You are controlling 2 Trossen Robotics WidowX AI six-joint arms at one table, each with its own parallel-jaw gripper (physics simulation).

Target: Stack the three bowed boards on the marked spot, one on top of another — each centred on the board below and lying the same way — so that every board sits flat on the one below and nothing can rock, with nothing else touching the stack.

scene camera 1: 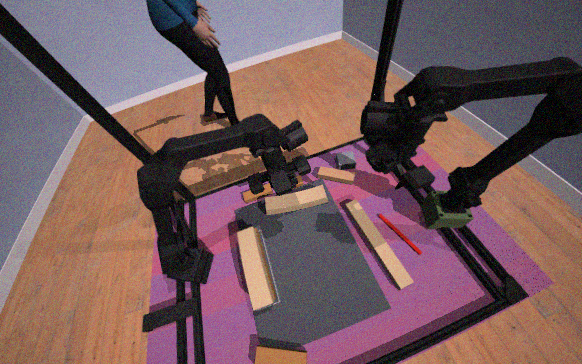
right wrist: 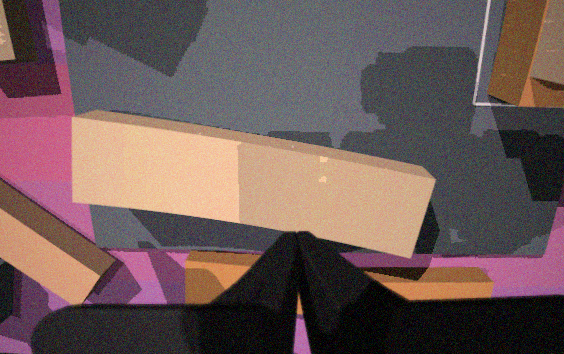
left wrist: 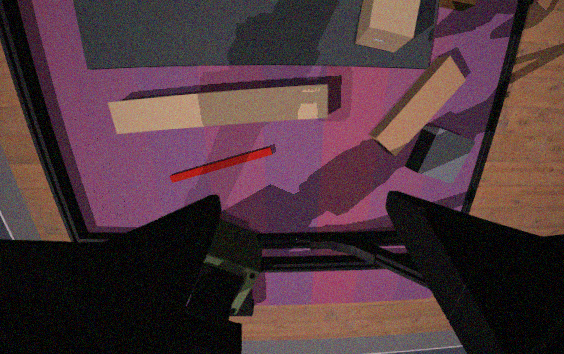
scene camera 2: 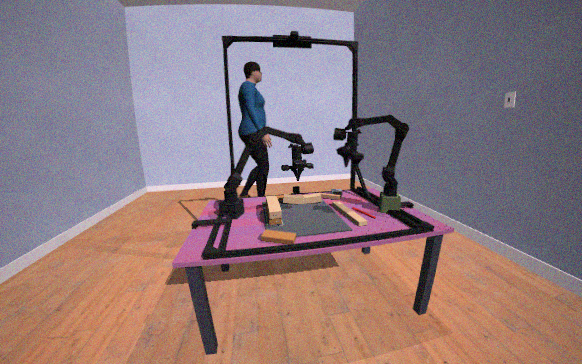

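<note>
A pale board lies on a darker orange board at the white outline, on the grey mat's left side in scene camera 1. How flat they sit is unclear. Another pale board, slightly bent, lies across the mat's far end. A long pale board lies right of the mat. My right gripper is shut and empty above the far-end board. My left gripper is open and empty, raised at the right.
A red stick lies beside the long board. A tan block and grey block lie at the back. Orange blocks lie behind the mat and at its near end. A person stands behind.
</note>
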